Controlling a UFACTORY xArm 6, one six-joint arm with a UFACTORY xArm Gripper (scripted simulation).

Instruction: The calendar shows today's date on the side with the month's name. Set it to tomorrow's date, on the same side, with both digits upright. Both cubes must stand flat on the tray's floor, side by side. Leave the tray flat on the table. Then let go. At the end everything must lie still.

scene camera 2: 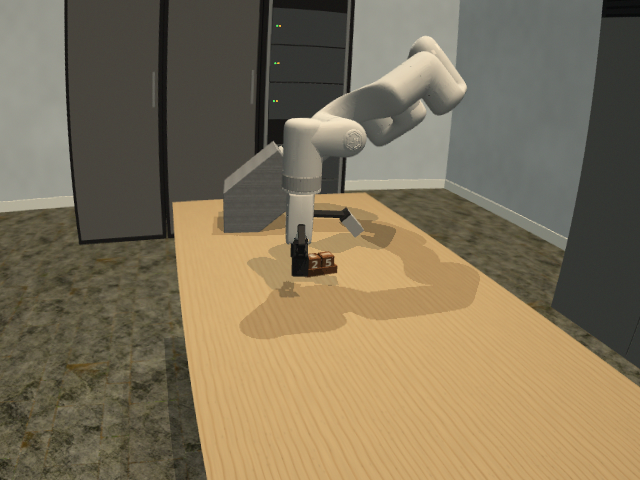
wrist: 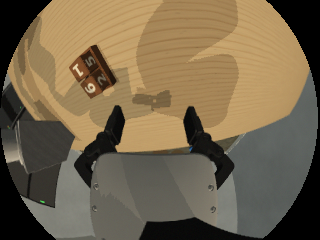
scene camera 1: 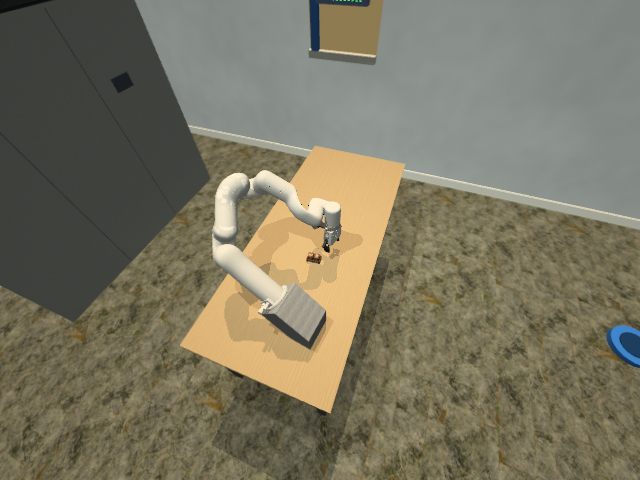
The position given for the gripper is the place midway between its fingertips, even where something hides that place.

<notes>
In view: the gripper (scene camera 2: 298, 266).
The gripper is seen too in the wrist view (wrist: 154, 113).
</notes>
